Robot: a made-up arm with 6 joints.
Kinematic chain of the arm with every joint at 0, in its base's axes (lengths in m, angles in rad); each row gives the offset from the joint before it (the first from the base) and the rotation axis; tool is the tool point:
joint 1: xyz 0 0 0.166 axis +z
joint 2: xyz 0 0.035 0 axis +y
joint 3: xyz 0 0 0.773 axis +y
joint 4: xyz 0 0 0.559 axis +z
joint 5: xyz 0 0 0 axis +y
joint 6: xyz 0 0 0.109 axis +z
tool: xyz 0 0 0
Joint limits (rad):
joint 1: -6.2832..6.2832
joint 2: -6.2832..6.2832
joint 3: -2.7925..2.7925
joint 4: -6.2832..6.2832
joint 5: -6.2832..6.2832
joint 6: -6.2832..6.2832
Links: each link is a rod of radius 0.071 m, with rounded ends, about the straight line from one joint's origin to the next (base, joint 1, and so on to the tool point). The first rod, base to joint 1, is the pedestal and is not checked.
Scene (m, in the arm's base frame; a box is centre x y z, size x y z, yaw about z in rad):
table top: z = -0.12
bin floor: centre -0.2 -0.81 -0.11 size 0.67 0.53 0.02 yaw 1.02
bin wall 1: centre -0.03 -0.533 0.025 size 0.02 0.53 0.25 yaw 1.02
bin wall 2: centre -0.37 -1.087 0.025 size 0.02 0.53 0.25 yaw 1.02
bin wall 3: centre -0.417 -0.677 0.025 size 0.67 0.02 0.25 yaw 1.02
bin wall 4: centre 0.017 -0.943 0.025 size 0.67 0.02 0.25 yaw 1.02
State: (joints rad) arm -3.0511 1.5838 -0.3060 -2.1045 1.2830 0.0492
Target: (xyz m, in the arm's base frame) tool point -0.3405 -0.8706 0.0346
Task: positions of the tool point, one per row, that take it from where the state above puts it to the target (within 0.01 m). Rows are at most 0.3 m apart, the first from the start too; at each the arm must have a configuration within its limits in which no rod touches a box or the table.
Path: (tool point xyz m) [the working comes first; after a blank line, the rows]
Joints at the target: -1.8664 1.0811 1.6282 -1.7511 1.6152 0.0492
Straight joint move there: touches bin wall 2, bin wall 3.

1: -1.3118 -0.2876 0.3704
2: -1.2398 -0.4984 0.3606
3: -1.1125 -0.6790 0.3493
4: -0.9420 -0.8144 0.3383
5: -0.7441 -0.8938 0.3292
6: -0.5373 -0.9123 0.3233
7: -0.3405 -0.8706 0.3218
8: -0.3405 -0.8706 0.0346

